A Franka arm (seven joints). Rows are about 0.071 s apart.
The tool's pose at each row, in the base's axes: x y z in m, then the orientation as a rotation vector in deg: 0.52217 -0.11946 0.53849 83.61 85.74 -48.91; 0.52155 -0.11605 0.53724 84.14 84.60 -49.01; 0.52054 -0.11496 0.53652 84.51 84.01 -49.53; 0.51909 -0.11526 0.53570 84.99 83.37 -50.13; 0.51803 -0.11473 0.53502 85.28 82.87 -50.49; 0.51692 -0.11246 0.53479 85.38 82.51 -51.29; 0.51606 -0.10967 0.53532 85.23 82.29 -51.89; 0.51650 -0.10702 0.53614 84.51 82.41 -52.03; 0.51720 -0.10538 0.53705 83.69 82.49 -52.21; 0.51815 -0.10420 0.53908 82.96 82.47 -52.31; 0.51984 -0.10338 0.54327 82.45 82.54 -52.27
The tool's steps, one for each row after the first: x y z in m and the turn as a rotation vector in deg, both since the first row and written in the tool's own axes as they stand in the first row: 0.00250 -0.00044 -0.00267 0.39 -0.45 0.85; 0.00355 -0.00142 -0.00349 0.95 -0.77 1.11; 0.00411 -0.00296 -0.00305 1.63 -1.09 1.40; 0.00489 -0.00403 -0.00338 2.04 -1.34 1.65; 0.00597 -0.00496 -0.00548 2.62 -1.75 1.55; 0.00659 -0.00553 -0.00832 2.92 -2.14 1.38; 0.00694 -0.00480 -0.01101 2.57 -2.52 1.01; 0.00681 -0.00388 -0.01279 2.18 -2.98 0.62; 0.00549 -0.00266 -0.01457 1.80 -3.43 0.36; 0.00209 -0.00054 -0.01680 1.46 -3.66 0.17
